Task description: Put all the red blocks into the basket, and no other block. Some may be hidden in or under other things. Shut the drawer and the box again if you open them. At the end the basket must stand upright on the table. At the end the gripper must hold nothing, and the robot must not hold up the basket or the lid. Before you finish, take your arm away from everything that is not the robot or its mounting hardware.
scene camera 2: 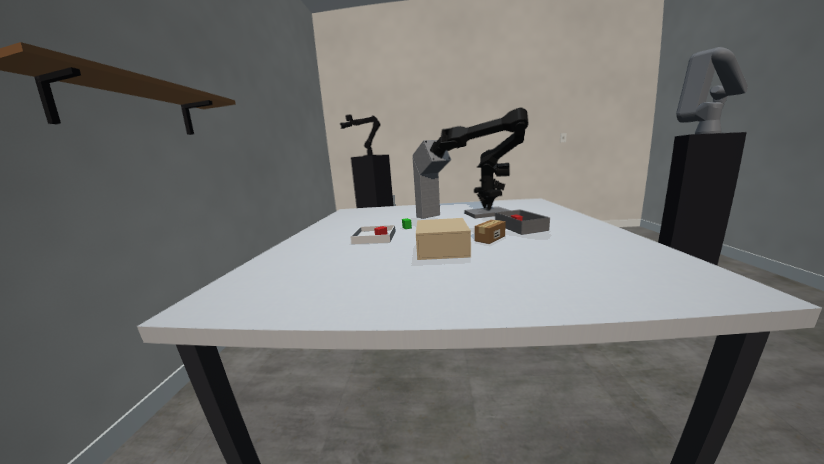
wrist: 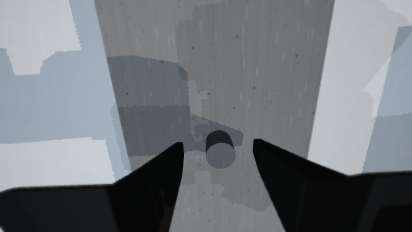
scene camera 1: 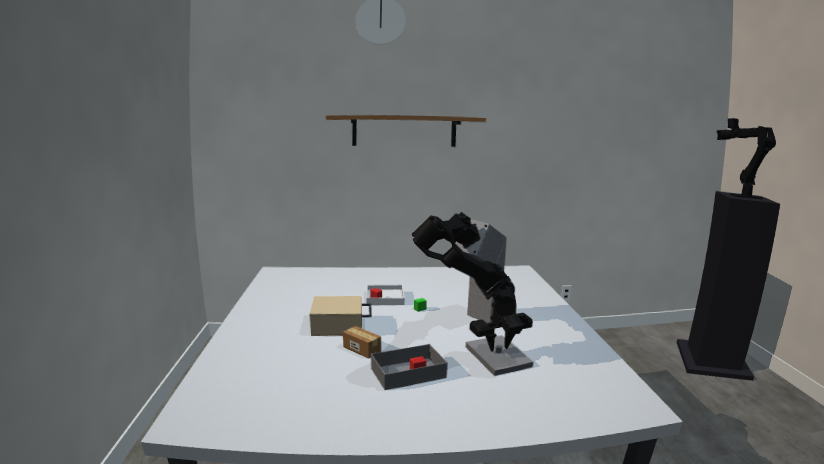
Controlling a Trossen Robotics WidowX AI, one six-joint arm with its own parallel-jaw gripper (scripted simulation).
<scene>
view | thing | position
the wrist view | gripper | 218, 146
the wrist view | knobbed lid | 214, 82
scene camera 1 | gripper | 499, 349
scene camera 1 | knobbed lid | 501, 361
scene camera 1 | cardboard box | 358, 340
</scene>
